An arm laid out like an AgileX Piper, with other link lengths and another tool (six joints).
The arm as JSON. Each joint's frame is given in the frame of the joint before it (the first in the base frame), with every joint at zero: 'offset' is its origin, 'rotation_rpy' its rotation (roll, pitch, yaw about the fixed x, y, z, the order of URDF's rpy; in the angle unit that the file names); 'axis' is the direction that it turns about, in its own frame. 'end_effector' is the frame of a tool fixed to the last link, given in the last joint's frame.
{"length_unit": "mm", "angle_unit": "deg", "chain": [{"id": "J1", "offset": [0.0, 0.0, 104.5], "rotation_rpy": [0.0, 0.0, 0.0], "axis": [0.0, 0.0, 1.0]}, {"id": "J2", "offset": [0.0, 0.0, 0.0], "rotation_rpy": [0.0, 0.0, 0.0], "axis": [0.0, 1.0, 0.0]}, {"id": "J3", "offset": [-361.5, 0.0, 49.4], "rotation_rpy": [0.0, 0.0, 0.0], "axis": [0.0, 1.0, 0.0]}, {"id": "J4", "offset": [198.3, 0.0, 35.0], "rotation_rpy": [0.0, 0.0, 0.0], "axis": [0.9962, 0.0, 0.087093]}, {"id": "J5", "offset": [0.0, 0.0, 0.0], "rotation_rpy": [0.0, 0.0, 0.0], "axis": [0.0, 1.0, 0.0]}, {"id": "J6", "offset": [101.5, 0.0, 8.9], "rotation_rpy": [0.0, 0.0, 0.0], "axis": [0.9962, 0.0, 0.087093]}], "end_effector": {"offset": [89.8, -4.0, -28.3], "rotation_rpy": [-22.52, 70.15, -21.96]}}
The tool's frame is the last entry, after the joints.
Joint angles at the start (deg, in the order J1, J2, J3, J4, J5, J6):
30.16, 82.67, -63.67, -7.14, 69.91, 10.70
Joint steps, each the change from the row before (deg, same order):
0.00, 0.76, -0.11, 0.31, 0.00, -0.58
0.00, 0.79, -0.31, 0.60, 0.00, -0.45
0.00, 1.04, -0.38, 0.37, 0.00, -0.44
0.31, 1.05, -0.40, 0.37, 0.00, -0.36
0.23, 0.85, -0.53, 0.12, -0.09, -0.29
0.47, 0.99, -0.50, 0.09, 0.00, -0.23
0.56, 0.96, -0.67, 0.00, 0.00, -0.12
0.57, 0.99, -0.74, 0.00, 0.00, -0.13
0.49, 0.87, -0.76, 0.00, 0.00, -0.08
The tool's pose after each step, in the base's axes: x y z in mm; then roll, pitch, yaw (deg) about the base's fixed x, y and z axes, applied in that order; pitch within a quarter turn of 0, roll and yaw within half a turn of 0. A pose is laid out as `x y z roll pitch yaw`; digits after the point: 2 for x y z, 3 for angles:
173.07 77.21 245.13 -173.281 18.914 -148.541
174.89 80.22 243.32 -173.863 18.399 -148.436
177.84 83.03 240.89 -174.219 17.705 -148.208
180.37 86.89 238.41 -174.586 17.031 -147.753
183.68 90.05 236.96 -174.699 16.778 -147.294
186.53 93.90 234.89 -174.794 16.271 -146.649
189.80 98.23 233.35 -174.800 15.971 -145.971
193.28 102.84 231.81 -174.805 15.710 -145.273
196.65 107.17 230.69 -174.807 15.593 -144.704

